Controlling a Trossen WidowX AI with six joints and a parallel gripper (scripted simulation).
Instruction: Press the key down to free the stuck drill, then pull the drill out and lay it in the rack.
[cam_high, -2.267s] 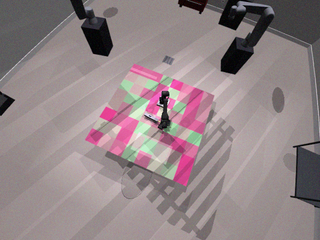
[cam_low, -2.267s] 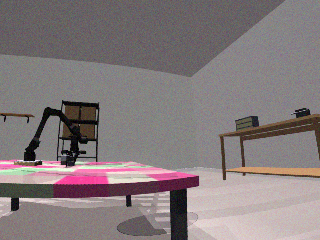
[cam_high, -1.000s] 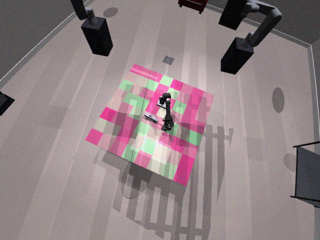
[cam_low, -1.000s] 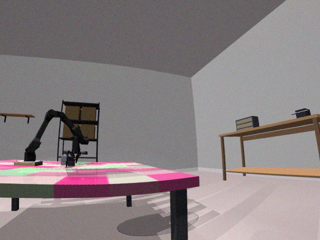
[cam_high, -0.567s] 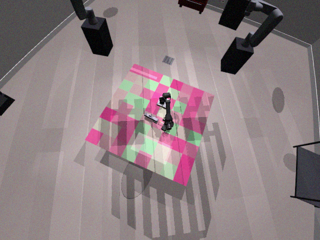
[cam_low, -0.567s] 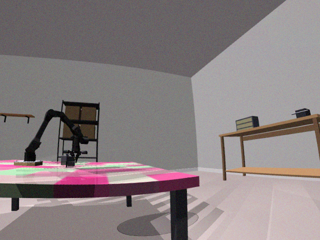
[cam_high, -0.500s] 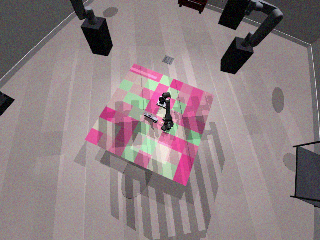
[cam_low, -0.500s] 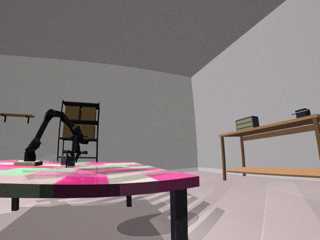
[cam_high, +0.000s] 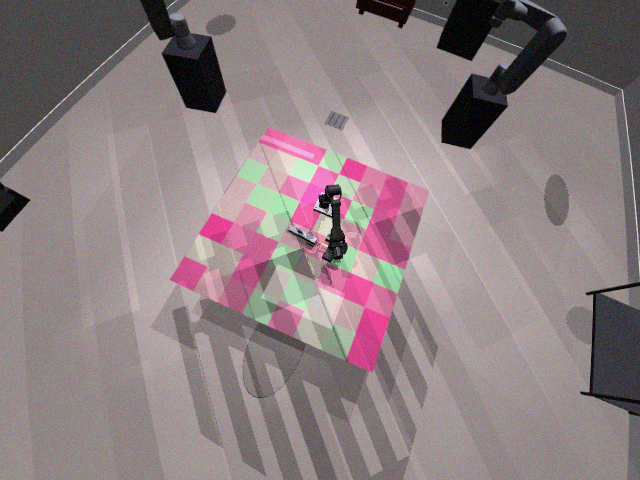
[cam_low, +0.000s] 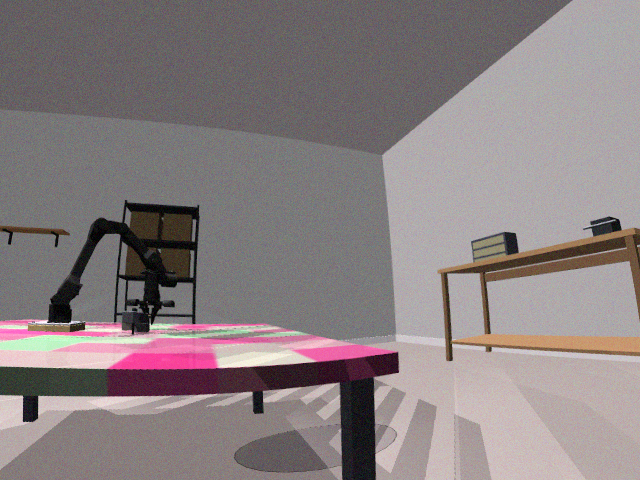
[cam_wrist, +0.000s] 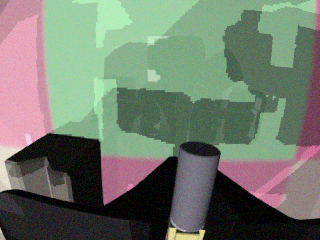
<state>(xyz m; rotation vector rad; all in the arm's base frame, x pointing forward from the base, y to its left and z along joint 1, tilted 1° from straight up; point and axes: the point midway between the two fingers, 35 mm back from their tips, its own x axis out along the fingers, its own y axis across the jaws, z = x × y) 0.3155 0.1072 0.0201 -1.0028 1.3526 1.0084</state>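
The drill is 10 mm behind my gripper tip, 40 mm to the right of it and 40 mm above it. Round my gripper tip: grey fixture (50 mm behind, 190 mm to the right, 30 mm above); then rack (80 mm behind, 10 mm to the right).
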